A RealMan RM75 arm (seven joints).
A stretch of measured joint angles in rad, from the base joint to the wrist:
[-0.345 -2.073 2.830 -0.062 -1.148 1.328 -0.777]
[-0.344 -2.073 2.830 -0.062 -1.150 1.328 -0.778]
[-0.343 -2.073 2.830 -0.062 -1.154 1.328 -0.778]
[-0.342 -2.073 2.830 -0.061 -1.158 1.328 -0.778]
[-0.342 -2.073 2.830 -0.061 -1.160 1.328 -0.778]
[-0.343 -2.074 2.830 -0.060 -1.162 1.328 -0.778]
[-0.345 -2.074 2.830 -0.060 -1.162 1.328 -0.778]
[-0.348 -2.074 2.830 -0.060 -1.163 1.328 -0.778]
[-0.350 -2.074 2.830 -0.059 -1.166 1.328 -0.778]
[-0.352 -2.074 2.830 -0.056 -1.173 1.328 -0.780]
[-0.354 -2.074 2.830 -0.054 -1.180 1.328 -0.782]
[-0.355 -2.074 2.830 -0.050 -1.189 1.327 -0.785]
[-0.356 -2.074 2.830 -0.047 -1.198 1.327 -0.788]
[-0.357 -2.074 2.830 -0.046 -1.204 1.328 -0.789]
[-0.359 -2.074 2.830 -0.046 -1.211 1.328 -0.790]
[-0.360 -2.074 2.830 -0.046 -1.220 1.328 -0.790]
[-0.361 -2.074 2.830 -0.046 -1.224 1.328 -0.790]
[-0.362 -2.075 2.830 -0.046 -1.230 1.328 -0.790]
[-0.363 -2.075 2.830 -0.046 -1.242 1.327 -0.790]
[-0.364 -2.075 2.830 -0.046 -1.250 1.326 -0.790]
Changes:
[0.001 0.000 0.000 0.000 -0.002 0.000 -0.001]
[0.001 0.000 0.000 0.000 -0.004 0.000 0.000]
[0.001 0.000 0.000 0.001 -0.004 0.000 0.000]
[0.000 0.000 0.000 0.000 -0.002 0.000 0.000]
[-0.001 -0.001 0.000 0.001 -0.002 0.000 0.000]
[-0.002 0.000 0.000 0.000 0.000 0.000 0.000]
[-0.003 0.000 0.000 0.000 -0.001 0.000 0.000]
[-0.002 0.000 0.000 0.001 -0.003 0.000 0.000]
[-0.002 0.000 0.000 0.003 -0.007 0.000 -0.002]
[-0.002 0.000 0.000 0.002 -0.007 0.000 -0.002]
[-0.001 0.000 0.000 0.004 -0.009 -0.001 -0.003]
[-0.001 0.000 0.000 0.003 -0.009 0.000 -0.003]
[-0.001 0.000 0.000 0.001 -0.006 0.001 -0.001]
[-0.002 0.000 0.000 0.000 -0.007 0.000 -0.001]
[-0.001 0.000 0.000 0.000 -0.009 0.000 0.000]
[-0.001 0.000 0.000 0.000 -0.004 0.000 0.000]
[-0.001 -0.001 0.000 0.000 -0.006 0.000 0.000]
[-0.001 0.000 0.000 0.000 -0.012 -0.001 0.000]
[-0.001 0.000 0.000 0.000 -0.008 -0.001 0.000]

